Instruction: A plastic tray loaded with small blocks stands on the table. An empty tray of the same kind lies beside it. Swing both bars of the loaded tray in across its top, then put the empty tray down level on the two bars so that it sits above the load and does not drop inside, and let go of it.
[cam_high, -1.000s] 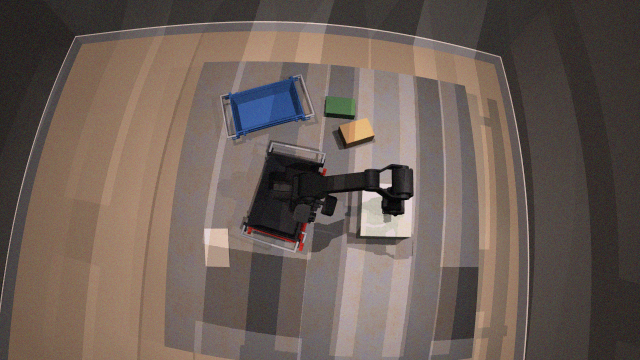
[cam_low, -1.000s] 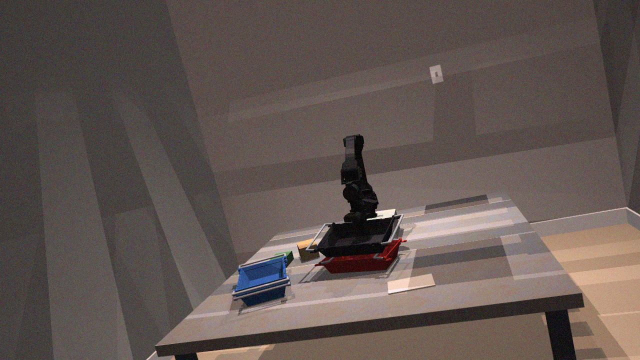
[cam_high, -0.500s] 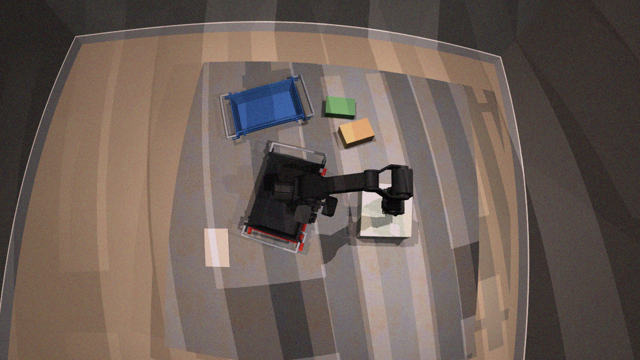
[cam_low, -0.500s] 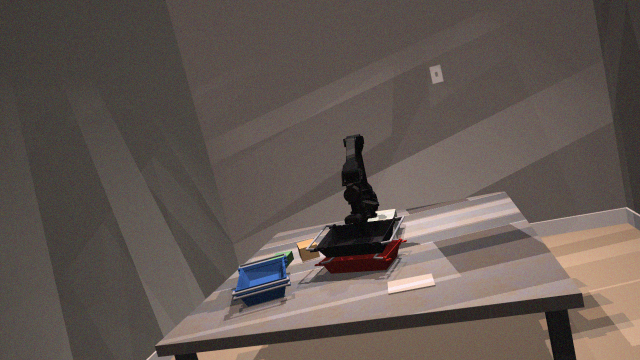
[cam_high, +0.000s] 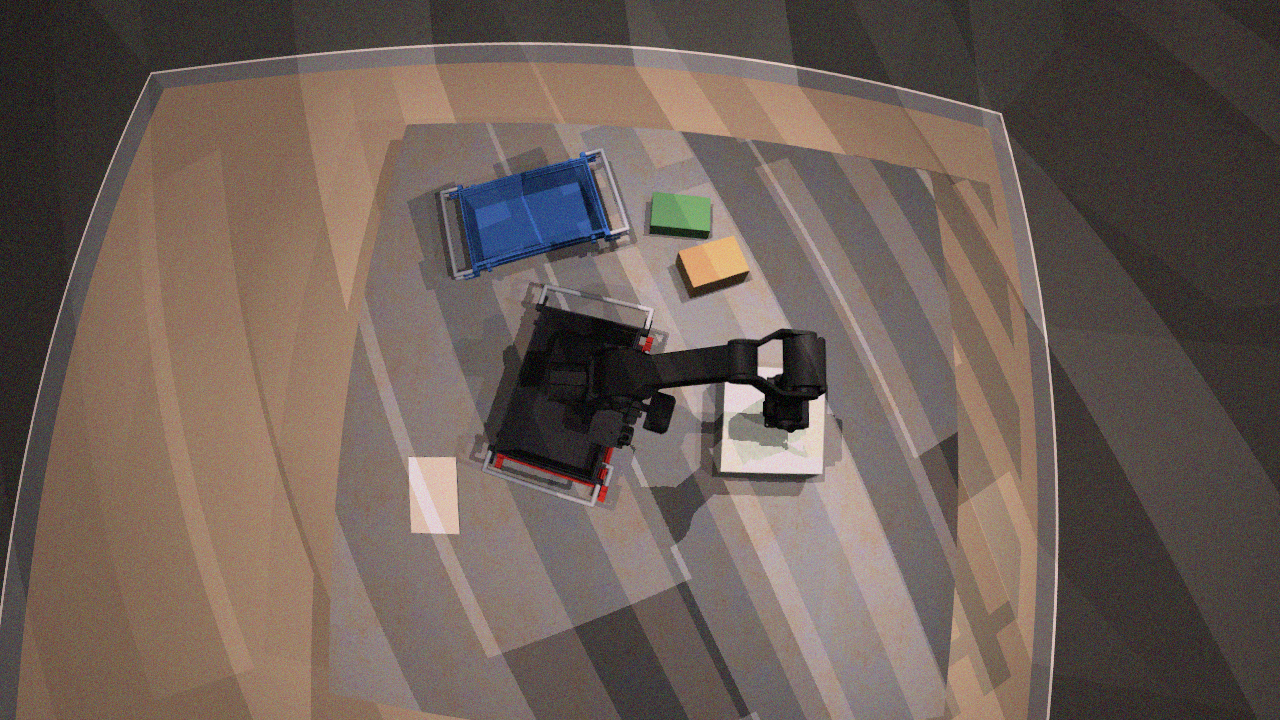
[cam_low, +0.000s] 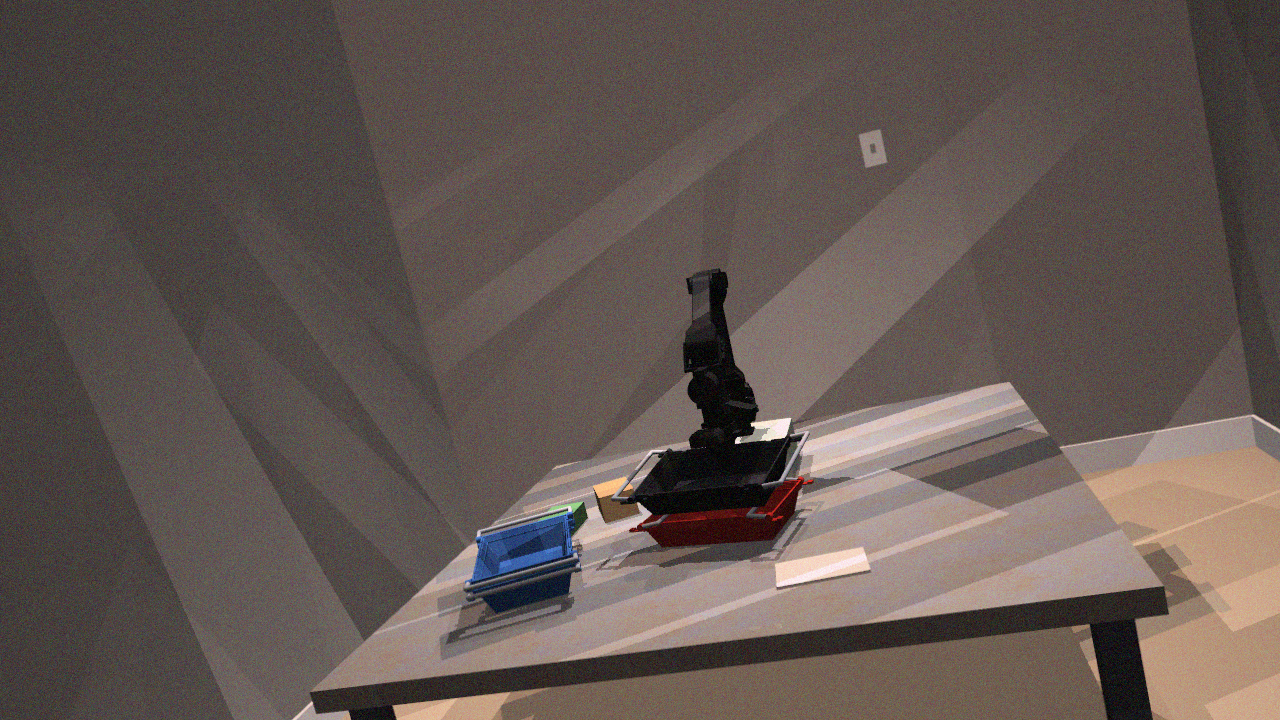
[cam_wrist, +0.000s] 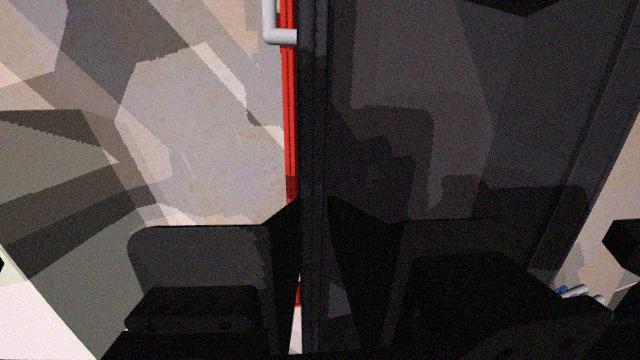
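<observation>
My gripper tip is now 8 cm short of the black tray, 2 cm to the left of it and 2 cm below it. Also, from my gripper tip: orange block: 18 cm behind, 31 cm to the right, 7 cm below; green block: 12 cm behind, 43 cm to the right, 8 cm below; pale card: 34 cm ahead, 17 cm to the left, 10 cm below.
</observation>
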